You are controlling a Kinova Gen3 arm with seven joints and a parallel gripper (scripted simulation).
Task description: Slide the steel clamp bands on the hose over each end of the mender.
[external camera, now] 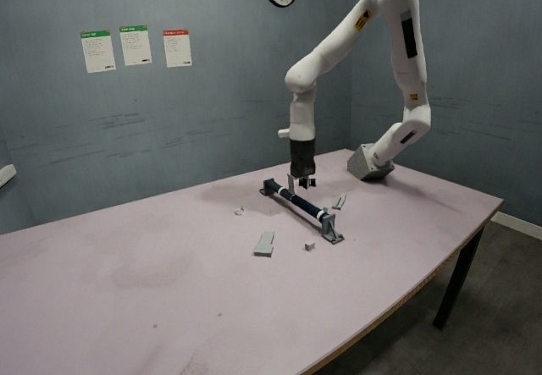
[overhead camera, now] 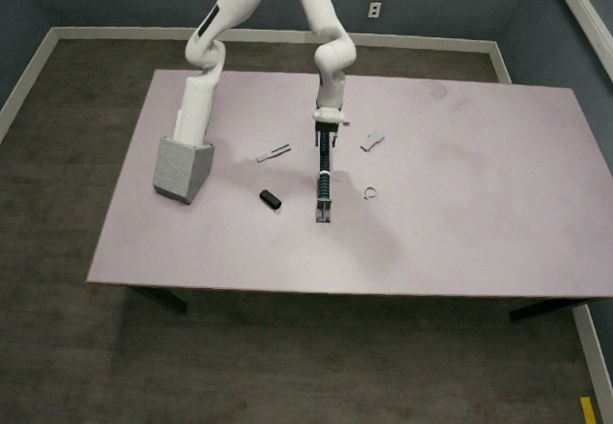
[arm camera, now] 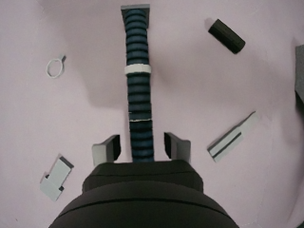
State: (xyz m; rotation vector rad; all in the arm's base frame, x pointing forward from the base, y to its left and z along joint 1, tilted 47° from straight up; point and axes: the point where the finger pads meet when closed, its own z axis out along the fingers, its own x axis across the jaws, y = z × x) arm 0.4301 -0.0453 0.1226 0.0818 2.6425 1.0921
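The grey block is 180 mm to the left of my hand, 100 mm below it and 70 mm ahead of it.
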